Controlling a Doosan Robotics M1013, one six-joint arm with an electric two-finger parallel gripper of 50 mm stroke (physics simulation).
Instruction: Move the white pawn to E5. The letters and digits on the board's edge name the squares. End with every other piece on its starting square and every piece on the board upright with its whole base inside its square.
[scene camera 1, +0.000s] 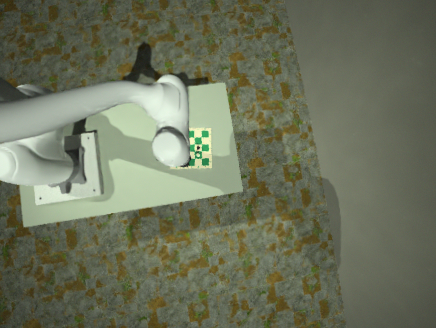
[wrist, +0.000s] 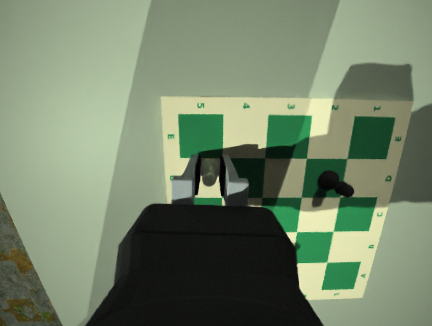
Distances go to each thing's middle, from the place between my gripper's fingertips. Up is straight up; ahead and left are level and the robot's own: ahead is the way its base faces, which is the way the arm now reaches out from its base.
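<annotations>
My hand: 6 cm to the right of the chessboard (scene camera 1: 201, 137), 6 cm short of it, 1 cm above it.
</annotations>
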